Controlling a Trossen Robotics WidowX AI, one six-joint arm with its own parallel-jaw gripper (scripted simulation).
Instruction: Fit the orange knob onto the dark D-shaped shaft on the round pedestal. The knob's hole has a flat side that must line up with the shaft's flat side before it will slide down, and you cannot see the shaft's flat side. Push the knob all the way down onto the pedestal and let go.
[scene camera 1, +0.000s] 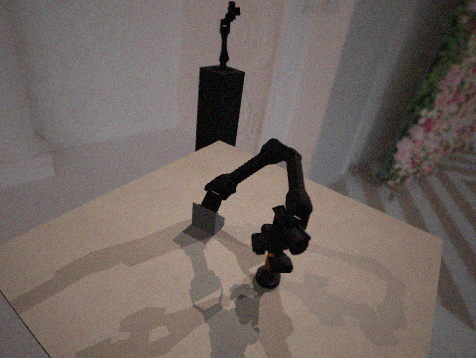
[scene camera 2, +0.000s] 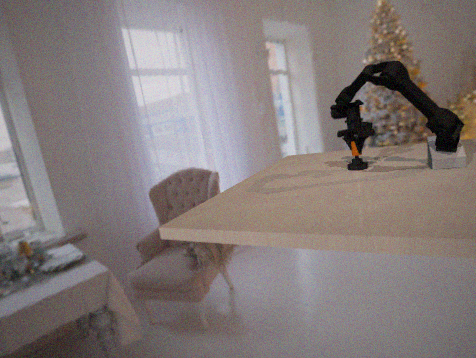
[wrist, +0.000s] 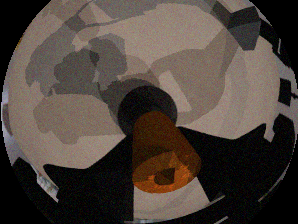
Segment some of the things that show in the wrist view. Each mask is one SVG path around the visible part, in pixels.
The gripper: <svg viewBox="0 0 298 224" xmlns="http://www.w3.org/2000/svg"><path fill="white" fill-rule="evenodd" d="M134 221L132 135L124 137L120 144L114 145L108 155L102 156L101 160L86 169L44 164L44 171L49 179L59 186L56 196L59 202L53 200L40 184L37 184L37 173L31 164L19 156L12 165L24 192L52 224L124 224L125 221ZM294 121L279 113L274 120L274 137L271 143L263 137L266 124L258 125L253 131L234 140L177 127L200 156L202 164L197 180L204 188L208 200L212 202L221 196L225 197L188 216L148 224L214 224L226 216L225 221L220 224L249 224L265 208L282 183L282 180L279 181L273 190L266 194L271 186L277 183L293 157Z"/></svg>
An orange knob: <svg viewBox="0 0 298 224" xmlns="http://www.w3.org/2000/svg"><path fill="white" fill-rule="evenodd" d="M145 113L145 115L138 117L133 125L132 181L134 186L148 193L168 193L188 185L201 171L202 163L200 156L194 151L189 141L186 141L185 136L173 124L172 119L168 115L164 115L161 112Z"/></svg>
